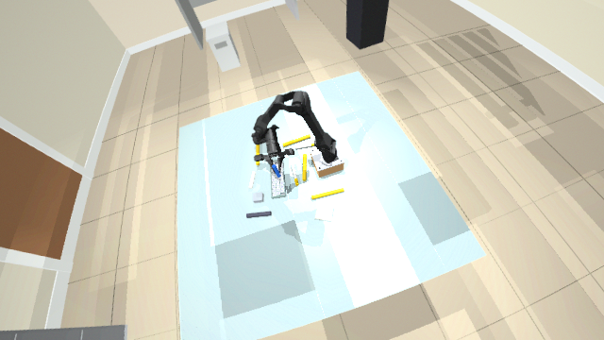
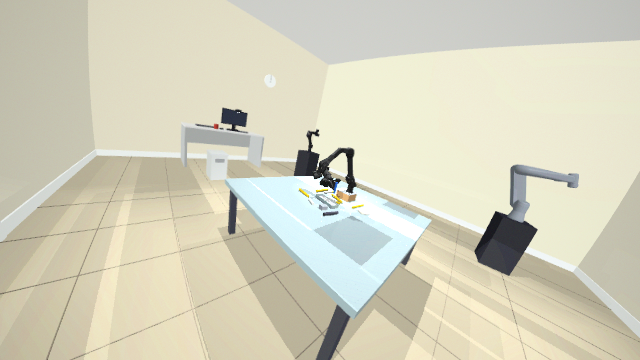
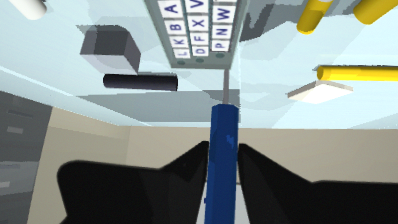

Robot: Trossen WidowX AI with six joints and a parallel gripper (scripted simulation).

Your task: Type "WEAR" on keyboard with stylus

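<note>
My gripper tip is 140 mm short of the grey block, 100 mm above it and 20 mm to the right of it. Also, from my gripper tip: dark bar (160 mm ahead, 110 mm below, 100 mm to the left); then white flat tile (220 mm to the left, 130 mm behind, 110 mm below); then blue stylus (10 mm below).
</note>
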